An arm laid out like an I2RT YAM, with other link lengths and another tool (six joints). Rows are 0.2 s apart.
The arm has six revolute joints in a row. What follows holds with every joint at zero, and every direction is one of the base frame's. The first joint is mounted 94.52 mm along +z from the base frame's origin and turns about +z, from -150 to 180 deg. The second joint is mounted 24.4 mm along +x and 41.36 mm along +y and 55.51 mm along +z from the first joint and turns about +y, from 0 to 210 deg. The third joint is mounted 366.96 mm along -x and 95.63 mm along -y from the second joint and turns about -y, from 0 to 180 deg. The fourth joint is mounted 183.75 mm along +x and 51.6 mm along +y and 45 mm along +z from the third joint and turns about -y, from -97 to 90 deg. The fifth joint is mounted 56.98 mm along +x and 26.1 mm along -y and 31.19 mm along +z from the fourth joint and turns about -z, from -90 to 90 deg. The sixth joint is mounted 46.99 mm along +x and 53.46 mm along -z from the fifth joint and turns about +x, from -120 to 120 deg. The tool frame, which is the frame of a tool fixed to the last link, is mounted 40 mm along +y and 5 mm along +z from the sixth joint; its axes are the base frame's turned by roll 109.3, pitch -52.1 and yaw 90 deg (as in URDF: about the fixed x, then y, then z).
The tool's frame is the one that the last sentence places.
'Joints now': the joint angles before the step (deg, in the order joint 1, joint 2, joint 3, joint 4, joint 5, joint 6). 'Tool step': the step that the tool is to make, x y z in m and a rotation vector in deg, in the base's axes. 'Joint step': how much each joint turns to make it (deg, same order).
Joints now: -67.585, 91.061, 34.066, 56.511, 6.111, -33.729
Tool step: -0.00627, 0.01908, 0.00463, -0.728, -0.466, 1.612
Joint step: 0.006, -3.549, -2.211, -0.501, -1.606, 0.152
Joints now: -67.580, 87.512, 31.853, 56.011, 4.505, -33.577
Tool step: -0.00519, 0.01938, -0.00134, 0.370, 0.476, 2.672
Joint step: 0.123, -2.978, -2.528, -0.957, -2.549, -0.294
